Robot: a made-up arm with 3 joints. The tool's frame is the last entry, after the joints. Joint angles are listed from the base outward.
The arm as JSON. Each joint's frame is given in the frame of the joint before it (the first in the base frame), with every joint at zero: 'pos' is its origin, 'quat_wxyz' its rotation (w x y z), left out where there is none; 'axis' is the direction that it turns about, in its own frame. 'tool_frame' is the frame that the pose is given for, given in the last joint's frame.
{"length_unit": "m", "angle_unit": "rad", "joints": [
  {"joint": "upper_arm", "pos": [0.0, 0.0, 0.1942], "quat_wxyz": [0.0, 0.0, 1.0, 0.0], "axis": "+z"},
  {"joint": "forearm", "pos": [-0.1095, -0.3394, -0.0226], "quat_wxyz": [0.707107, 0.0, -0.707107, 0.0], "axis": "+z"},
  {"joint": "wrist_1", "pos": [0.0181, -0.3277, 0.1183], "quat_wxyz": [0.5, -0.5, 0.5, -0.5], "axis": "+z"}
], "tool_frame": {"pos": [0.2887, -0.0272, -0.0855], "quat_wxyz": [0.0, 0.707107, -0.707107, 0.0]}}
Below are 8 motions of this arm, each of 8 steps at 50 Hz.
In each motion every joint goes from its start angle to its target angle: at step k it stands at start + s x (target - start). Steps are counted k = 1, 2, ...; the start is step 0. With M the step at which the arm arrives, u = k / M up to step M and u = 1 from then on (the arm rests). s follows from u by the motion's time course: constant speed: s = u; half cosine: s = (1 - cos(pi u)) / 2; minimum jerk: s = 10 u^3 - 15 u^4 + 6 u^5.
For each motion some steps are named. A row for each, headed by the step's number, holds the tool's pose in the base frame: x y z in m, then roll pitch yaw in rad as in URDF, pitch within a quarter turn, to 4 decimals.
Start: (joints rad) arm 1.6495 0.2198 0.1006
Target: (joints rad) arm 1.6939 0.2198 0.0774
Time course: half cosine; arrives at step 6
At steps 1, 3, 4, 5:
1: -0.9722 -0.1475 0.1479 0.2188 0.0216 -1.7492
3: -0.9751 -0.1317 0.1479 0.2190 0.0194 -1.7586
4: -0.9767 -0.1225 0.1479 0.2191 0.0181 -1.7640
5: -0.9778 -0.1158 0.1479 0.2191 0.0172 -1.7680

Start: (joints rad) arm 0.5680 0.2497 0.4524
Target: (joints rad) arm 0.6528 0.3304 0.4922
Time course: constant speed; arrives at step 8
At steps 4, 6, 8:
4: -0.4347 -0.8320 0.1106 0.2598 0.1305 -1.0656
6: -0.4525 -0.8183 0.0990 0.2767 0.1421 -1.0940
8: -0.4697 -0.8041 0.0875 0.2935 0.1539 -1.1222

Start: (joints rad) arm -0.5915 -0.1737 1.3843
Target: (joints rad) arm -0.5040 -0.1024 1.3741
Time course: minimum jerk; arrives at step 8
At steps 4, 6, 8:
4: 0.3400 -0.6543 0.3399 -0.0265 -0.1355 -0.8297
6: 0.3196 -0.6694 0.3288 -0.0214 -0.1077 -0.8609
8: 0.3141 -0.6732 0.3258 -0.0201 -0.1004 -0.8691

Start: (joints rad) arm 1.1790 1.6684 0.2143
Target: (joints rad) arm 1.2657 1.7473 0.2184
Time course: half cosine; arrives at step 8
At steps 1, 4, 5, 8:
1: -0.2459 -0.3091 -0.4024 1.6737 0.2134 -1.1604
4: -0.2370 -0.2908 -0.4021 1.7111 0.2143 -1.1923
5: -0.2331 -0.2836 -0.4018 1.7265 0.2146 -1.2055
8: -0.2263 -0.2724 -0.4009 1.7515 0.2150 -1.2267

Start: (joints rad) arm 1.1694 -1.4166 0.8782
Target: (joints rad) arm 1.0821 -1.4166 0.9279
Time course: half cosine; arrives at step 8
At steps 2, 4, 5, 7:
2: -0.3158 -0.1623 0.7523 -1.3300 -0.8711 -1.3423
4: -0.3117 -0.1685 0.7487 -1.3249 -0.8881 -1.3181
5: -0.3094 -0.1719 0.7467 -1.3220 -0.8974 -1.3051
7: -0.3061 -0.1766 0.7439 -1.3177 -0.9104 -1.2869

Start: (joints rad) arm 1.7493 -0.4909 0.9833
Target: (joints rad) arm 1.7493 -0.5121 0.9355
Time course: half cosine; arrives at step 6
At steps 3, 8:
3: -0.7484 0.1279 0.5238 -0.3049 -0.4046 -2.6457
8: -0.7504 0.1236 0.5308 -0.3220 -0.4054 -2.6181

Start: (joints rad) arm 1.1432 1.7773 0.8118
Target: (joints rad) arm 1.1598 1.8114 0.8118
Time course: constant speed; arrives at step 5
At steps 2, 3, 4, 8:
2: -0.2458 -0.1507 -0.3309 1.8852 0.7867 -0.9236
3: -0.2429 -0.1483 -0.3305 1.8946 0.7851 -0.9202
4: -0.2400 -0.1460 -0.3301 1.9039 0.7835 -0.9169
8: -0.2370 -0.1437 -0.3296 1.9133 0.7819 -0.9137

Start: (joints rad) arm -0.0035 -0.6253 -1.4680
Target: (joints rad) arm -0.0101 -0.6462 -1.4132
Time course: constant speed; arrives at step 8
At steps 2, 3, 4, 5, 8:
2: 0.5206 -0.5670 0.4683 -0.0846 0.6256 1.4321
3: 0.5211 -0.5675 0.4701 -0.0901 0.6276 1.4242
4: 0.5215 -0.5680 0.4719 -0.0955 0.6295 1.4163
5: 0.5219 -0.5685 0.4736 -0.1010 0.6314 1.4084
8: 0.5230 -0.5699 0.4790 -0.1178 0.6369 1.3844

